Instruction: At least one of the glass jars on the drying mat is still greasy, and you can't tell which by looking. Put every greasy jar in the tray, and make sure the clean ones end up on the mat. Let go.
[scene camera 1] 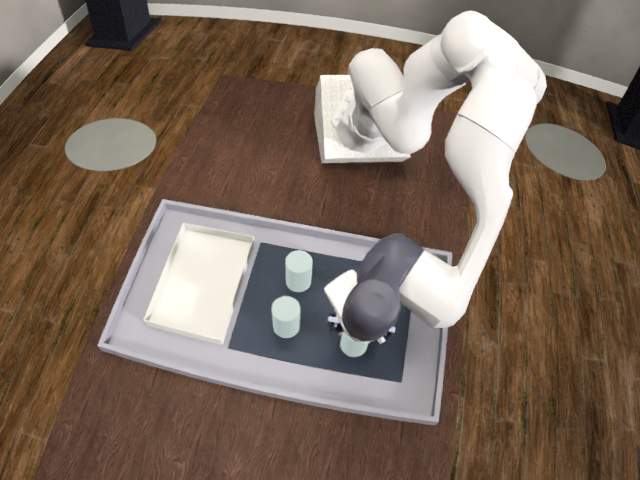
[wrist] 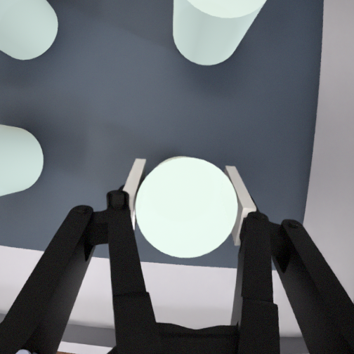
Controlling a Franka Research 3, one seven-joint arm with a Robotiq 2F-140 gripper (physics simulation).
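Note:
My gripper (scene camera 1: 356, 335) (wrist: 183, 177) is shut on the front-right pale green jar (scene camera 1: 354, 346) (wrist: 186, 225), pads on both sides; the jar is upright, at the mat. The dark drying mat (scene camera 1: 315, 353) (wrist: 105, 105) also bears a back-left jar (scene camera 1: 298, 272) (wrist: 25, 25) and a front-left jar (scene camera 1: 285, 317) (wrist: 15, 160). Another jar (wrist: 215, 37) stands behind the held one in the wrist view; the arm hides it in the scene view. The cream tray (scene camera 1: 201, 281) is left of the mat and empty. The jars look alike; no grease shows.
A grey low-walled bin (scene camera 1: 268, 389) (wrist: 340, 100) surrounds the tray and mat on the brown table (scene camera 1: 248, 428). Its raised rim runs along every side. The arm (scene camera 1: 485, 170) reaches in from the back right, over the mat's right part.

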